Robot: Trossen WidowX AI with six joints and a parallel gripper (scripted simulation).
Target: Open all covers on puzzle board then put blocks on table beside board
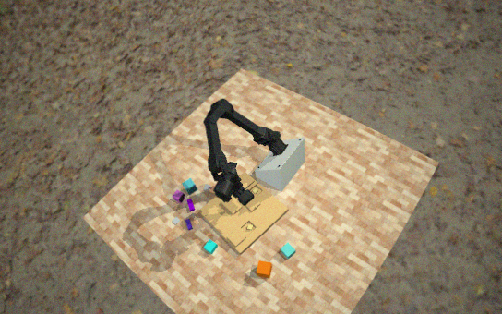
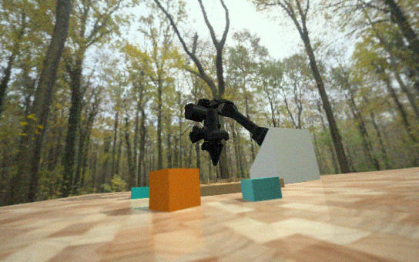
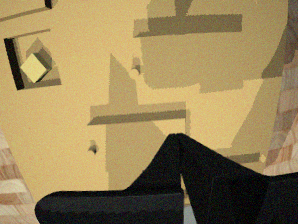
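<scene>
The tan puzzle board is 20 mm ahead of my gripper tip, 20 mm to the left of it and 60 mm below it. The rest, counted from my gripper tip: teal block: 100 mm ahead, 300 mm to the left, 70 mm below; magenta cube: 110 mm ahead, 290 mm to the right, 60 mm below; purple block: 110 mm ahead, 210 mm to the right, 80 mm below.
</scene>
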